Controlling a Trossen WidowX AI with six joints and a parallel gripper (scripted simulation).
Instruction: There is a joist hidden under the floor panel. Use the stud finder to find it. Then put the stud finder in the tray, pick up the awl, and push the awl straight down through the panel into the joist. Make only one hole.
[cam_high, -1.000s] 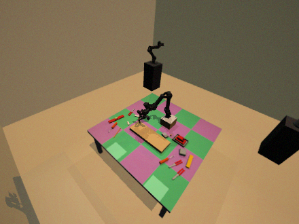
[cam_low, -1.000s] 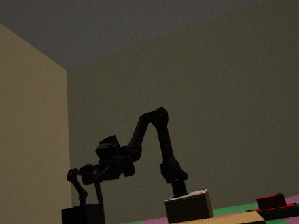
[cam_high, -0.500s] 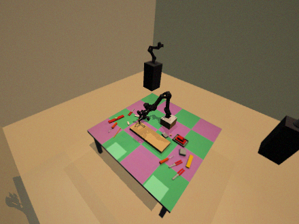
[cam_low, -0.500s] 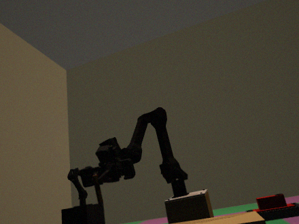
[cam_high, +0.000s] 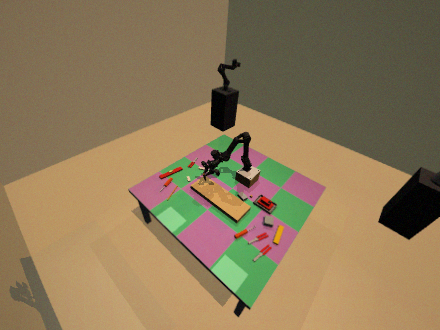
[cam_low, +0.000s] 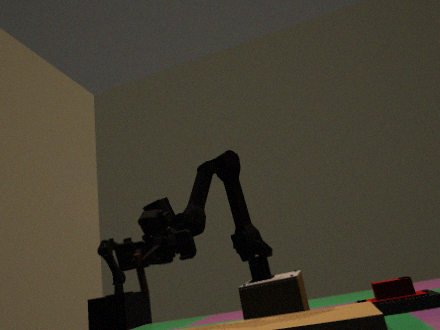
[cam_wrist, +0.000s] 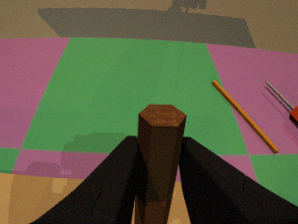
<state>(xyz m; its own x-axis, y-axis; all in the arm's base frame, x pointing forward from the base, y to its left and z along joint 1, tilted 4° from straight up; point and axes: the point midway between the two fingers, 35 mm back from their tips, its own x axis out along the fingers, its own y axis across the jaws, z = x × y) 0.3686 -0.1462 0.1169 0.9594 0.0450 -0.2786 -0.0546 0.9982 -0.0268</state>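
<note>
Right now my gripper tip is 20 mm past the awl and 50 mm above it. From my gripper tip the other things lie so: orange pencil 220 mm ahead, 160 mm to the right, 180 mm below; then stud finder 270 mm behind, 490 mm to the left, 140 mm below; then grey tray 270 mm behind, 470 mm to the left, 170 mm below.
</note>
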